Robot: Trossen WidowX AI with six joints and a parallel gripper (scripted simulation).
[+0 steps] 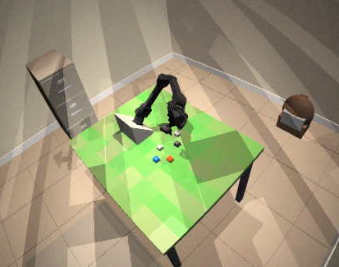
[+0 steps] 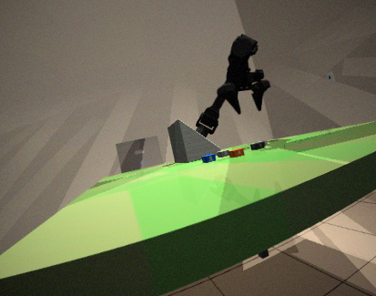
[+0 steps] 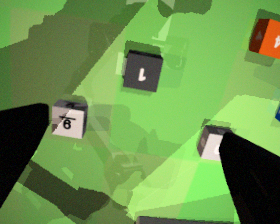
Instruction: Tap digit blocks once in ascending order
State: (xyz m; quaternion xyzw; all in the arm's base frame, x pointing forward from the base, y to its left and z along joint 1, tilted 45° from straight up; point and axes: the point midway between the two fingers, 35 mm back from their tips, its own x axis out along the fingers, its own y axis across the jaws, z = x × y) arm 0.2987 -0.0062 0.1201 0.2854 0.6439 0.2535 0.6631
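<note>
Right now my gripper tip is 7 cm past the grey block, 10 cm to the left of it and 11 cm above it. From my gripper tip the other things lie so: orange block (5 cm ahead, 12 cm to the right, 11 cm below); then white block (6 cm behind, 6 cm to the left, 11 cm below); then black block (11 cm below).
</note>
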